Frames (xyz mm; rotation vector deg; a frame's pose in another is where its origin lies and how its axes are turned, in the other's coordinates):
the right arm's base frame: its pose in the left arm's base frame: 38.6 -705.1 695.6 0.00 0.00 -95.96
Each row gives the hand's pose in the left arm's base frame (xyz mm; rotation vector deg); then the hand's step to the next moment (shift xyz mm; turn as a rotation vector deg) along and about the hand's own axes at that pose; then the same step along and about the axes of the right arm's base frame.
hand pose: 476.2 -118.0 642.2 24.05 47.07 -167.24
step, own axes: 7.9 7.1 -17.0 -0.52 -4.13 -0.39
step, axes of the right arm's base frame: -2.5 -2.7 -19.7 -3.70 -0.41 1.89
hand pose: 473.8 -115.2 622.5 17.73 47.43 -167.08
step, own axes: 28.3 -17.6 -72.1 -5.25 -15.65 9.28
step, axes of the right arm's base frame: -49.9 -23.3 -57.2 -8.64 0.39 16.84
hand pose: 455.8 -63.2 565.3 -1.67 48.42 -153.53
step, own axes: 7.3 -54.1 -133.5 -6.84 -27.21 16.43
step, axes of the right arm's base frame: -108.7 -50.6 -80.2 -13.93 -1.35 29.35
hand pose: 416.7 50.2 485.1 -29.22 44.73 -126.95
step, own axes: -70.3 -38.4 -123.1 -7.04 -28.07 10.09
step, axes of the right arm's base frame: -115.0 -53.7 -74.0 -16.53 -5.49 25.22
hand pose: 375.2 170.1 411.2 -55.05 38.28 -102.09
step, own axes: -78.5 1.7 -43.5 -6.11 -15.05 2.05
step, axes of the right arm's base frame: -70.4 -25.9 -49.2 -10.84 -5.47 10.98
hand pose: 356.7 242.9 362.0 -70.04 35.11 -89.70
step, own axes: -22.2 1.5 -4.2 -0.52 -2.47 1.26
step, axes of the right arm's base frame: -18.5 -5.8 -11.7 -1.60 -0.02 2.33
